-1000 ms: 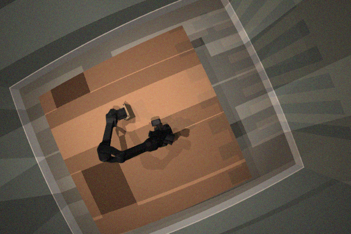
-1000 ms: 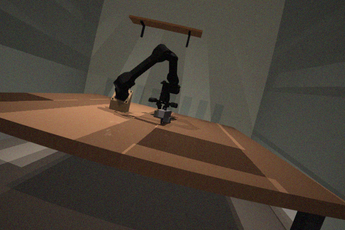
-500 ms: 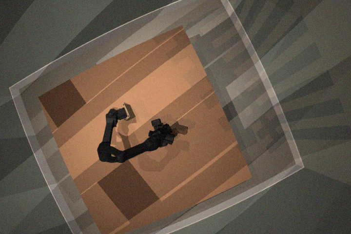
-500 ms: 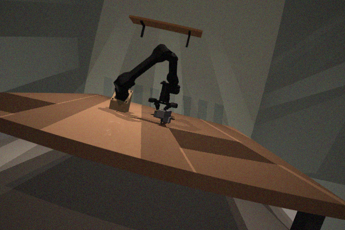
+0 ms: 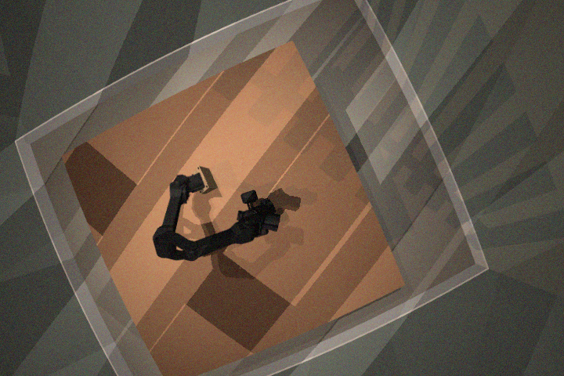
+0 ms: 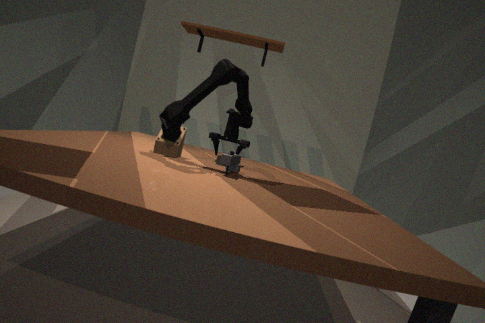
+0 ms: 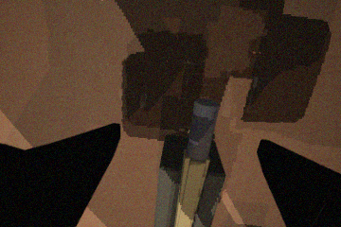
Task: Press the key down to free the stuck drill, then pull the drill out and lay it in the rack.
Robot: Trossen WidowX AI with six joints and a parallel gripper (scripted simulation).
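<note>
My gripper tip is 3 cm to the left of the drill and 1 cm below it. Also, from my gripper tip: rack (5 cm to the right, 1 cm below).
</note>
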